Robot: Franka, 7 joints.
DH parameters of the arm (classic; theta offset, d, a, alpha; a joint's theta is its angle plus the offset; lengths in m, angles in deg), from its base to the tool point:
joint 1: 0 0.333 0 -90
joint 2: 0 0 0 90
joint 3: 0 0.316 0.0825 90
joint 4: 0 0 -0.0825 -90
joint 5: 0 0.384 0 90
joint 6: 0 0 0.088 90
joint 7: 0 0.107 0 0
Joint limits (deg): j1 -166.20..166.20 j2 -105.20..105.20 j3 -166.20..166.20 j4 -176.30..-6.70 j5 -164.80..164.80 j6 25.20..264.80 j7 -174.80..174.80
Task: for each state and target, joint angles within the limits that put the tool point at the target. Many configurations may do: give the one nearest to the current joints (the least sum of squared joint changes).
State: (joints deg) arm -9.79 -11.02 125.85 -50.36 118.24 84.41 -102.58
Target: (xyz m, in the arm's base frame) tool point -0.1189 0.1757 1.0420
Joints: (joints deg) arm -11.19 10.29 127.07 -48.57 110.96 51.56 -102.58
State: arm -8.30 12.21 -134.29 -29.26 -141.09 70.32 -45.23
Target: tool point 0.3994 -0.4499 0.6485
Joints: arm -57.26 60.03 -142.70 -6.70 -152.81 30.18 -45.23
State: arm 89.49 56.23 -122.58 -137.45 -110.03 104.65 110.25
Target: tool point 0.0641 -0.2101 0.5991
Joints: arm 80.83 73.68 -144.44 -164.42 -101.20 91.90 110.25
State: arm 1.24 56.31 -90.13 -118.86 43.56 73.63 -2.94
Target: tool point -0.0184 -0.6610 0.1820
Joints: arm -37.63 81.63 -76.28 -87.61 52.65 98.82 -2.94
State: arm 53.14 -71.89 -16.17 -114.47 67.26 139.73 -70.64
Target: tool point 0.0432 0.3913 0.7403
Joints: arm 67.04 -37.86 10.26 -123.74 67.47 134.51 -70.64
